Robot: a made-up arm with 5 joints.
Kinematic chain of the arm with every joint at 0, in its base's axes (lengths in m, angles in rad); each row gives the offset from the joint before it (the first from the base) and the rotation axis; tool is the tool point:
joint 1: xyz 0 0 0.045 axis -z
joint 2: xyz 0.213 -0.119 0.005 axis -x
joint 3: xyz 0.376 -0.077 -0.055 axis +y
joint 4: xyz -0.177 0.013 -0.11 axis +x
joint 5: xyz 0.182 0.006 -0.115 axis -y
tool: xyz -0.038 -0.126 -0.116
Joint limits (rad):
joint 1: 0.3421..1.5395
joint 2: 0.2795..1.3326
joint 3: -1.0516..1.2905
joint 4: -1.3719..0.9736
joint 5: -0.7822..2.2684
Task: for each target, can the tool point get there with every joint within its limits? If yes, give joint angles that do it. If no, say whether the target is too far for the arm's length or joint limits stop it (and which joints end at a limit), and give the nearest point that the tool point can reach.
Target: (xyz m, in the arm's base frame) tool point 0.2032 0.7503 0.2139
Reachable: no: joint limits stop it (at a limit: joint 1, joint 2, joint 3, joint 4) | nearest point 0.2064 -0.1782 -0.0391 | short by 0.962 m
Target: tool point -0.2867 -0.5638 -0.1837
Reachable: yes | joints 1.2683 0.6156 0.6527 0.2548 1.0584
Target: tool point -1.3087 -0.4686 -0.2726
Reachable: no: too far | nearest point -0.5262 -0.5540 -0.0637 | short by 0.814 m
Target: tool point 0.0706 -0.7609 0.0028
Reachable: yes | joints 0.8103 0.7672 0.5472 -0.3698 1.7775
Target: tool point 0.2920 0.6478 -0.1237
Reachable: no: joint limits stop it (at a limit: joint 1, joint 2, joint 3, joint 4) | nearest point 0.2078 -0.1739 -0.0806 | short by 0.827 m
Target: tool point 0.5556 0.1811 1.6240
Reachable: no: too far | nearest point 0.4085 -0.3513 0.3419 | short by 1.396 m
